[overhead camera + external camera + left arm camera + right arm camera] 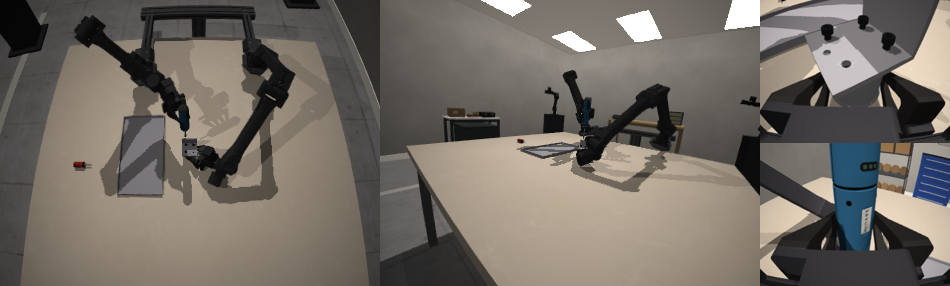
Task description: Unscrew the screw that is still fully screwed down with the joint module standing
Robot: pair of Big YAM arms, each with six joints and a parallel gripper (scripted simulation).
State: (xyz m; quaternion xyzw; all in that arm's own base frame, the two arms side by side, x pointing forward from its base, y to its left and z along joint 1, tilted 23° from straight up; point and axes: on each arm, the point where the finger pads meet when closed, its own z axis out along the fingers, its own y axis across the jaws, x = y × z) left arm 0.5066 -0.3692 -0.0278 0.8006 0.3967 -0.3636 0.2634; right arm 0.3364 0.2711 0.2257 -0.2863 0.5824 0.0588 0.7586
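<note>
The joint module is 10 mm above my left hand. Round my left hand: grey bracket: 50 mm above; then flat grey tray: 240 mm to the right, 30 mm behind, 20 mm below; then red-handled tool: 550 mm to the right, 10 mm below.
</note>
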